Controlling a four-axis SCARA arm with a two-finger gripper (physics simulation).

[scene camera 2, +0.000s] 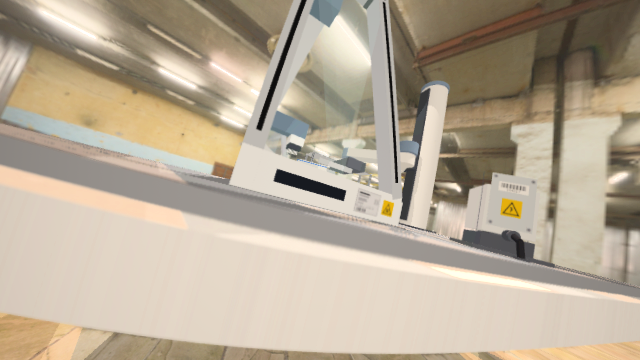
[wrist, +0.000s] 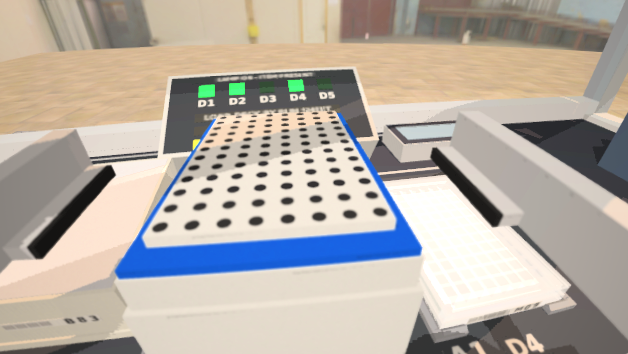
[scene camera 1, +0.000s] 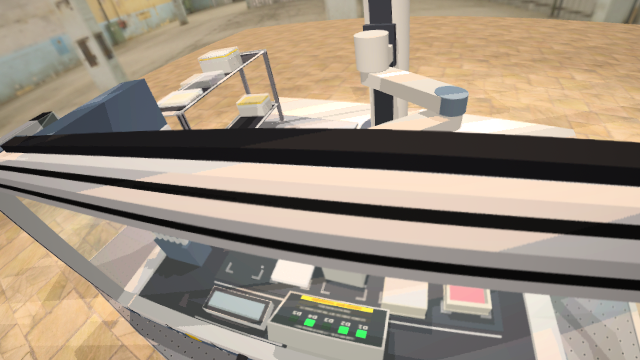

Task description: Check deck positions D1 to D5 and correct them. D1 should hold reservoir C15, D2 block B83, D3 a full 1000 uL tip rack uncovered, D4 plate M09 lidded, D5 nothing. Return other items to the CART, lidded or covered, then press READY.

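Places are measured from the arm's base along level axes (x left, y ahead, z down), in millimetres.
Pixels of known places: gripper, fingertip midpoint: point(scene camera 2: 312, 162) point(wrist: 275, 141).
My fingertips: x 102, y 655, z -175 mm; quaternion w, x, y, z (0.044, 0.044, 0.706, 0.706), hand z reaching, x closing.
Observation:
Ahead of a thing's pixels: the offset from my fingertips to its top centre. "spot": to the spot under its first point.
My gripper point(wrist: 275, 141) is open, one finger at each side of a white tip rack point(wrist: 285, 262) point(scene camera 1: 345, 276) with a blue rim and dark holes. The rack has no cover; whether tips fill it I cannot tell. It is between D2 and D4; corner marks show in front of it in scene camera 1. Block B83 @(dx +134, dy +29, dz +61 mm) point(wrist: 60, 312) point(scene camera 1: 405, 297) is at D2, left in the wrist view. Plate M09 point(wrist: 480, 250) point(scene camera 1: 292, 273) is at D4; its lid is hard to make out. A reservoir with pink content @(dx +250, dy -20, dz +77 mm) point(scene camera 1: 467, 295) is at D1, its label unreadable. D5 holds no item.
The lamp panel point(scene camera 1: 330, 320) point(wrist: 267, 112) has D1, D2 and D4 green, D3 and D5 dark. A small screen point(scene camera 1: 237, 306) point(wrist: 425, 132) is beside it. The cart @(spot: dx -624, dy -618, dz -28 mm) point(scene camera 1: 273, 85) carries several boxes and plates. A wide beam point(scene camera 1: 350, 185) crosses above the deck and hides part of it.

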